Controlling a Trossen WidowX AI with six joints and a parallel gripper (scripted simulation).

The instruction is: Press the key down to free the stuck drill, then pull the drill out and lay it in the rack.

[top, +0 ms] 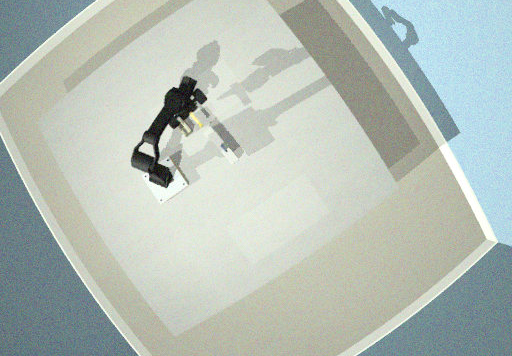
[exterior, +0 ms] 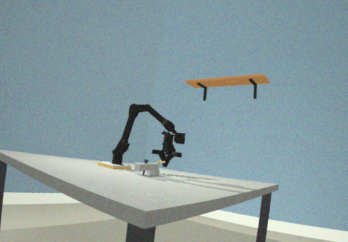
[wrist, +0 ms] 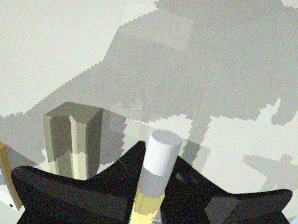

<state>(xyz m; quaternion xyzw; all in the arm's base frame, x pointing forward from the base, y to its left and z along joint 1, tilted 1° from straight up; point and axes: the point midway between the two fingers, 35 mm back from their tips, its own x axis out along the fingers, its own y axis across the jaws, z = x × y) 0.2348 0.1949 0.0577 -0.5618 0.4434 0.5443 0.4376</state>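
The beige forked rack is 6 cm behind my gripper tip, 4 cm to the right of it and 3 cm below it. The rest, counted from my gripper tip: drill 1 cm ahead, 4 cm to the right, 3 cm above; then dark key 6 cm ahead, 21 cm to the right, 1 cm above.
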